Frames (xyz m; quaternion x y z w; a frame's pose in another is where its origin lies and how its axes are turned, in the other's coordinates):
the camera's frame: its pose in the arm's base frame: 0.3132 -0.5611 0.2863 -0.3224 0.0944 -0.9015 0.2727
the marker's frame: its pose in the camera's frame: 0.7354 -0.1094 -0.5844 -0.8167 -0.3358 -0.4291 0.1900
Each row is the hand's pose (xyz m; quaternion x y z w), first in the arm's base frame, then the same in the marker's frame.
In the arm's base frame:
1: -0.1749 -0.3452 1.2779 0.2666 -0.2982 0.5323 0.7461
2: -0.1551 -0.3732 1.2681 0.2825 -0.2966 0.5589 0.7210
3: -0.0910 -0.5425 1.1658 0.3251 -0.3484 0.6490 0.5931
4: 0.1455 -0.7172 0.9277 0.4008 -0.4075 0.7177 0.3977
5: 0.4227 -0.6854 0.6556 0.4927 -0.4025 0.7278 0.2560
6: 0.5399 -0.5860 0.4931 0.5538 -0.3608 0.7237 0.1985
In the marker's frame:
1: 0.6187 0.4042 -0.9667 -0.0685 0.5286 0.2721 0.8011
2: 0.6352 0.3776 -0.9497 -0.0297 0.5314 0.2804 0.7988
3: 0.6803 0.2338 -0.8064 0.1166 0.4871 0.3548 0.7895
4: 0.7041 -0.1265 -0.6932 0.3120 0.3865 0.4112 0.7643
5: 0.6090 -0.4991 -0.7566 0.4588 0.3119 0.3802 0.7401
6: 0.4879 -0.6687 -0.8378 0.5316 0.2965 0.3256 0.7235

